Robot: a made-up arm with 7 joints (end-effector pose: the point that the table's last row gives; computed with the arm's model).
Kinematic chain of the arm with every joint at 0, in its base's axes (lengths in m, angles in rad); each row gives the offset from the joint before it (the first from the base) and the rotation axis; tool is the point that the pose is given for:
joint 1: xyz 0 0 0.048 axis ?
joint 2: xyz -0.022 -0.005 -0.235 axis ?
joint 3: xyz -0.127 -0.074 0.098 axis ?
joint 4: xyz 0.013 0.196 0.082 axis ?
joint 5: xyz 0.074 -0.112 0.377 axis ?
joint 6: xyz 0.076 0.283 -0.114 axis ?
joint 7: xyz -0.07 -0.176 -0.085 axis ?
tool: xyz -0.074 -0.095 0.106
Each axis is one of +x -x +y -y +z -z.
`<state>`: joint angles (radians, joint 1 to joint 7).
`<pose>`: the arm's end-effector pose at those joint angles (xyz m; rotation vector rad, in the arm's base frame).
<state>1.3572 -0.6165 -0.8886 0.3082 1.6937 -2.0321 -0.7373</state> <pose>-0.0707 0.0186 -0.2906 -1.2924 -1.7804 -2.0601</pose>
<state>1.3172 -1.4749 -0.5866 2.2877 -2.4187 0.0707 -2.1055</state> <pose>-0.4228 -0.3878 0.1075 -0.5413 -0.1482 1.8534</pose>
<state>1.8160 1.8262 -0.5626 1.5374 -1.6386 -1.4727 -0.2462</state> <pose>0.6729 -0.4164 -0.0937 0.5999 -0.2561 2.1939</pose>
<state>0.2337 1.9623 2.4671 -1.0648 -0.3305 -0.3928 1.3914</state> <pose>-0.4522 0.2696 -0.1761 0.7355 -1.1613 0.1933</pose>
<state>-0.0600 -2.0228 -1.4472 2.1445 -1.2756 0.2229 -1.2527</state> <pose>-0.2811 -0.1827 -0.1527 -2.2812 2.1193 0.2354</pose>
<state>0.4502 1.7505 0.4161 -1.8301 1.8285 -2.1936 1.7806</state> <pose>-0.0110 -0.2594 -0.0325 1.0146 -0.5991 -1.3946</pose>
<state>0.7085 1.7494 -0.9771 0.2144 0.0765 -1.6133 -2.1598</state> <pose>0.2929 0.3961 -0.2455 -2.6052 0.3726 0.2686</pose>
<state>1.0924 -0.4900 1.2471 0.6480 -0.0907 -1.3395 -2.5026</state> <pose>-0.0636 -0.3512 0.0924 -0.0248 -0.2286 -1.0805</pose>
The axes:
joint 1: +x
joint 2: -z
joint 3: +x
joint 4: -z
joint 5: -x
joint 6: +z
joint 7: +y

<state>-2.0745 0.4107 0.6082 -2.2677 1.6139 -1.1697 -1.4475</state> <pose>0.2904 0.1345 -0.0042 0.5284 -1.7189 2.5472</pose>
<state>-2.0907 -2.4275 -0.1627 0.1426 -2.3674 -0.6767 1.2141</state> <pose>0.0086 0.4528 0.0082 -0.4441 -2.0086 1.7061</pose>
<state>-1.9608 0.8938 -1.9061 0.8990 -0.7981 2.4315 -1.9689</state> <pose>0.5708 -0.3296 0.3083 -1.2601 0.8143 1.1960</pose>
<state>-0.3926 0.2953 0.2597 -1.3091 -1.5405 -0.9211 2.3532</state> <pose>-0.2477 0.1999 0.4210 -0.3286 -2.5425 -0.8750</pose>
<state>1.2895 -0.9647 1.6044 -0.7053 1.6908 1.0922 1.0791</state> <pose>0.4920 -0.1235 0.1095 -0.0008 -0.8993 1.0790</pose>
